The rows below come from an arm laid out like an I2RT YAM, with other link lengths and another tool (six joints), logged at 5 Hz.
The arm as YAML. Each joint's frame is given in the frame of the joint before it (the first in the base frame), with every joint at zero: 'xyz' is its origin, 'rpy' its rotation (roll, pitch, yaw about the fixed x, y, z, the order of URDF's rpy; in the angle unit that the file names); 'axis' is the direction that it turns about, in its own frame. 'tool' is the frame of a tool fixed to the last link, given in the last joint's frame.
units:
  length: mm
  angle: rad
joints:
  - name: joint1
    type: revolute
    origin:
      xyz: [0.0, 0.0, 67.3]
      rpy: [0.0, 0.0, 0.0]
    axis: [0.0, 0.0, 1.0]
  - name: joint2
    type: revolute
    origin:
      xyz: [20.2, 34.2, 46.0]
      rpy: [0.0, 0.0, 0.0]
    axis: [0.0, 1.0, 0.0]
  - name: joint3
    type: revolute
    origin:
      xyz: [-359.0, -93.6, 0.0]
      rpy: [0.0, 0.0, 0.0]
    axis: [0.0, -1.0, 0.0]
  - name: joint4
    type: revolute
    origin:
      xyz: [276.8, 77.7, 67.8]
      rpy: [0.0, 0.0, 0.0]
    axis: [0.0, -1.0, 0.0]
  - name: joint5
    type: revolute
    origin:
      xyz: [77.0, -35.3, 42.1]
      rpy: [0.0, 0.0, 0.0]
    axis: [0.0, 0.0, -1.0]
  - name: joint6
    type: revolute
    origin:
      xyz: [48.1, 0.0, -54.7]
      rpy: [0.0, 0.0, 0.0]
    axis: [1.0, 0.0, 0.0]
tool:
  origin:
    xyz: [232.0, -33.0, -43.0]
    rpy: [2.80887, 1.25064, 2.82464]
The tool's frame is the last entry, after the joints.
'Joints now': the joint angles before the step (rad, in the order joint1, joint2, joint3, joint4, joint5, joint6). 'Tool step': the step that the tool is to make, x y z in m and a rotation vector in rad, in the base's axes. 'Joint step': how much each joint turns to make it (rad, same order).
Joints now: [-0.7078 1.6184 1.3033 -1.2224 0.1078 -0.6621]
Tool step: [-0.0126 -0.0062 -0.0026 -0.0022 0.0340 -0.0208]
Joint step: [-0.0210 0.0155 -0.0014 -0.0072 0.0240 -0.0007]
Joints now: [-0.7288 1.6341 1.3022 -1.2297 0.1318 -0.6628]
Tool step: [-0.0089 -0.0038 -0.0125 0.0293 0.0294 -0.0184]
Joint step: [-0.0300 0.0388 -0.0050 0.0039 -0.0015 -0.0117]
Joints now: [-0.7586 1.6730 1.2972 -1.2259 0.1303 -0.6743]
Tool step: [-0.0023 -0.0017 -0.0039 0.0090 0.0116 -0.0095]
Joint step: [-0.0081 0.0172 0.0033 -0.0009 0.0015 0.0015]
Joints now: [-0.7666 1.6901 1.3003 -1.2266 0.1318 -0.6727]
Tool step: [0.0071 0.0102 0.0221 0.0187 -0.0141 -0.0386]
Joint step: [0.0149 -0.0001 0.0842 -0.0931 -0.0259 0.0526]
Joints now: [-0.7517 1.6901 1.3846 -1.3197 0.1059 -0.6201]
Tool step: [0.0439 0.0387 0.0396 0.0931 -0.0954 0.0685]
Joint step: [0.0706 -0.0019 0.1680 -0.1589 -0.1328 -0.0045]
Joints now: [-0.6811 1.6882 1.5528 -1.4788 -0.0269 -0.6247]
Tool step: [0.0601 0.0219 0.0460 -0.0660 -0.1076 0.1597]
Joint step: [0.1593 -0.0232 0.1487 -0.0461 -0.0065 -0.0005]
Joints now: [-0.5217 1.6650 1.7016 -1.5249 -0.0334 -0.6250]
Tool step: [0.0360 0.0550 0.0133 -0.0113 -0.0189 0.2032]
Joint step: [0.1999 -0.0160 0.0302 -0.0245 0.0022 -0.0036]
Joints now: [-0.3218 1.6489 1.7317 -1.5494 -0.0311 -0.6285]
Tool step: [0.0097 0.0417 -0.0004 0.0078 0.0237 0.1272]
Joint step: [0.1312 -0.0001 -0.0009 -0.0240 -0.0012 0.0041]
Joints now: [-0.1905 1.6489 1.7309 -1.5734 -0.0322 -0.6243]
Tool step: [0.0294 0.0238 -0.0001 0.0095 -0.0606 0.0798]
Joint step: [0.0686 0.0000 0.0001 0.0580 -0.0199 -0.0091]
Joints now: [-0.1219 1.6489 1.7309 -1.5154 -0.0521 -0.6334]
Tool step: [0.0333 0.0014 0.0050 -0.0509 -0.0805 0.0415]
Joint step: [0.0473 -0.0001 -0.0001 0.0851 0.0431 -0.0020]
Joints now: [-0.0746 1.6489 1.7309 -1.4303 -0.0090 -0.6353]
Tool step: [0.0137 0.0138 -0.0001 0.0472 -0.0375 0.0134]
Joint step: [0.0008 0.0001 0.0002 0.0337 -0.0514 -0.0004]
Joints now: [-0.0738 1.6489 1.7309 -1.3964 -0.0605 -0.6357]
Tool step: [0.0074 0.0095 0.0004 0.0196 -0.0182 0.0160]
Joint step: [0.0100 0.0002 -0.0001 0.0170 -0.0216 -0.0003]
